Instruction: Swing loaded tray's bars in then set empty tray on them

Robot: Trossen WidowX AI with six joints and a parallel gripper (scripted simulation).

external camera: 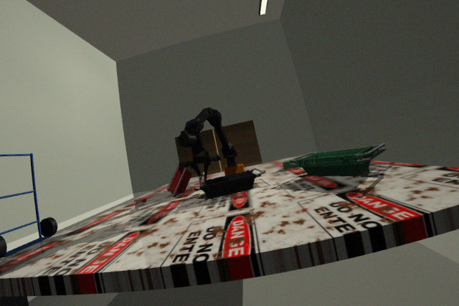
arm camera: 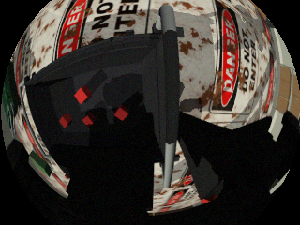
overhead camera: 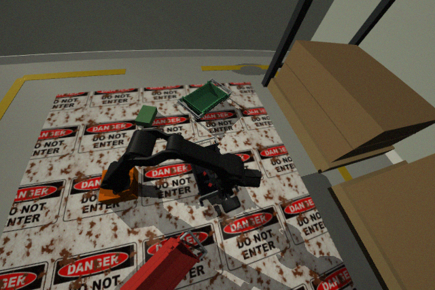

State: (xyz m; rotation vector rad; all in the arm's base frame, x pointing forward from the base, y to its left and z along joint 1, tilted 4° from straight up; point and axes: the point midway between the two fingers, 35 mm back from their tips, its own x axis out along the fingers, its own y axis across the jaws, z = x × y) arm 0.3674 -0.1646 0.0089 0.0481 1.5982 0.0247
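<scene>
The red tray is 29 cm behind my gripper tip and 20 cm to the right of it. From my gripper tip the other things lie so: small green block: 22 cm behind, 53 cm to the left, 5 cm below.
</scene>
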